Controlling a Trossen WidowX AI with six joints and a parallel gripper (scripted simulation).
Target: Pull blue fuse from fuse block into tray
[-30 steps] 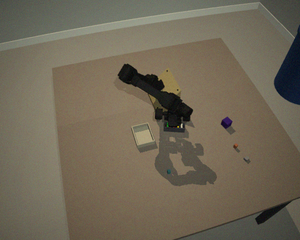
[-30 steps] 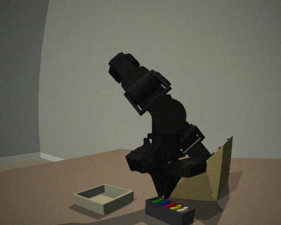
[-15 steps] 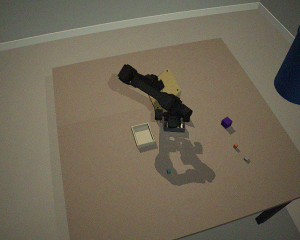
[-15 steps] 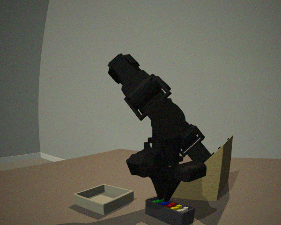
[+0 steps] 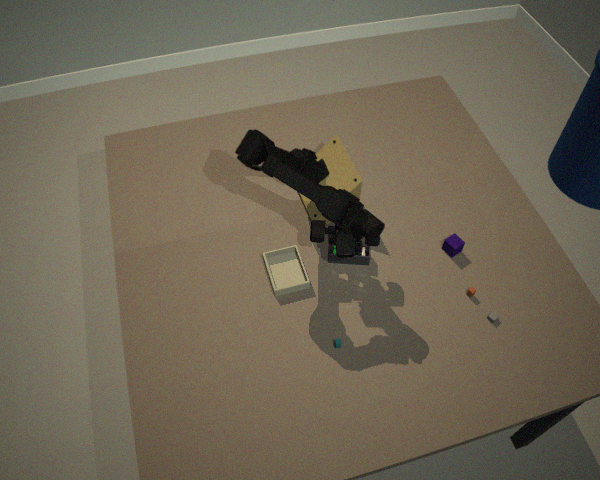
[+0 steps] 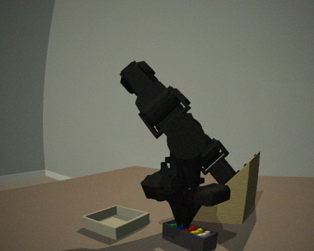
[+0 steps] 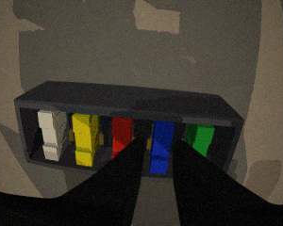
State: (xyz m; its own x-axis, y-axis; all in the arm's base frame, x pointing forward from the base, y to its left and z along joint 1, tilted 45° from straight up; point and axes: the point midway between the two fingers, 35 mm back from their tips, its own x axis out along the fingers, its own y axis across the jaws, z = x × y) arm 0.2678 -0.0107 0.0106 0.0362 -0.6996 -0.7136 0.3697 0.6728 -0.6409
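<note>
Right now the tray is 17 cm to the right of my gripper tip and 4 cm below it. Round my gripper tip: purple cube (32 cm to the left, 7 cm ahead, 2 cm below); blue fuse (1 cm below).
</note>
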